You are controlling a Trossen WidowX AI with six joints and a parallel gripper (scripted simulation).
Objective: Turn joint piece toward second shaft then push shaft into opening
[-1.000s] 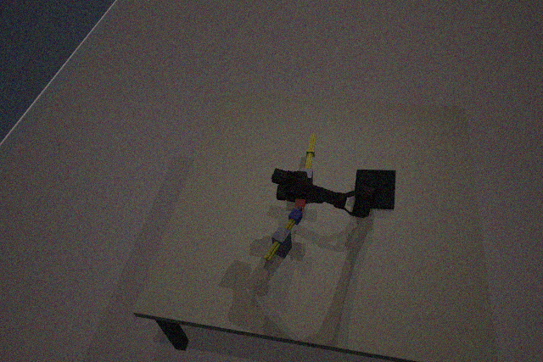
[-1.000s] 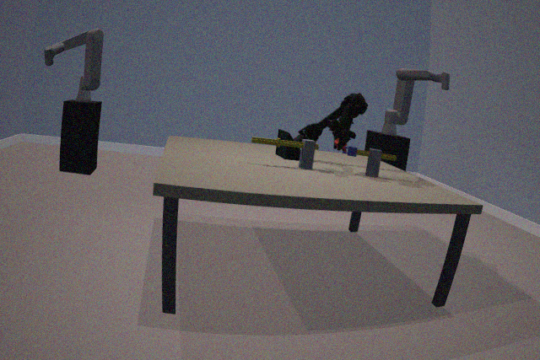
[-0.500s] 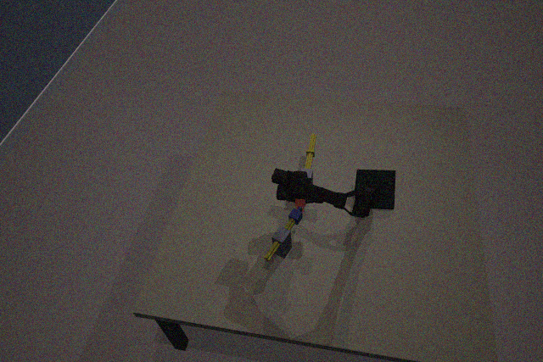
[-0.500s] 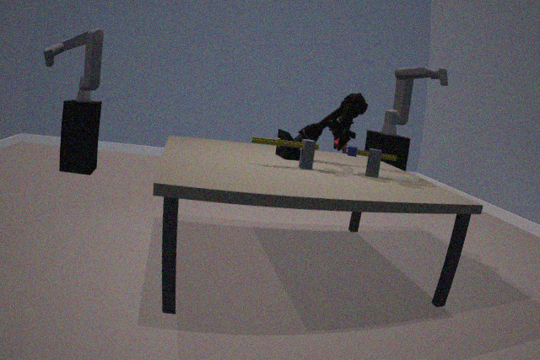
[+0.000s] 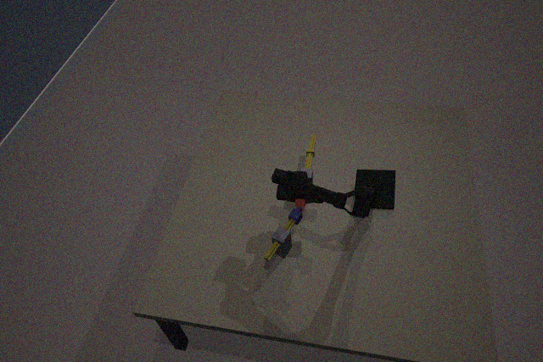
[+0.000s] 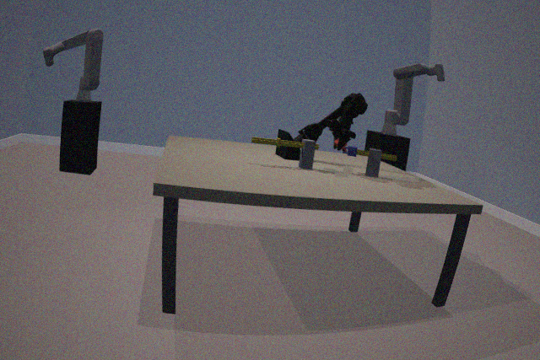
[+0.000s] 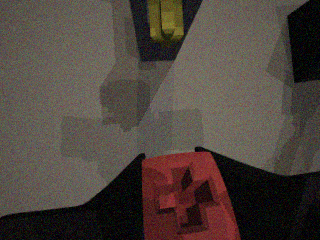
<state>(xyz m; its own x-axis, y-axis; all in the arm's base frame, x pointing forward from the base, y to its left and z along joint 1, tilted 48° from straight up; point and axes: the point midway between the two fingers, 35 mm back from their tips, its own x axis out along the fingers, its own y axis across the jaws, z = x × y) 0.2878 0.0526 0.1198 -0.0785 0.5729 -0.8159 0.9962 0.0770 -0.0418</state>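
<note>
Now: the red square joint piece 20 mm to the left of my gripper tip and 30 mm above it.
</note>
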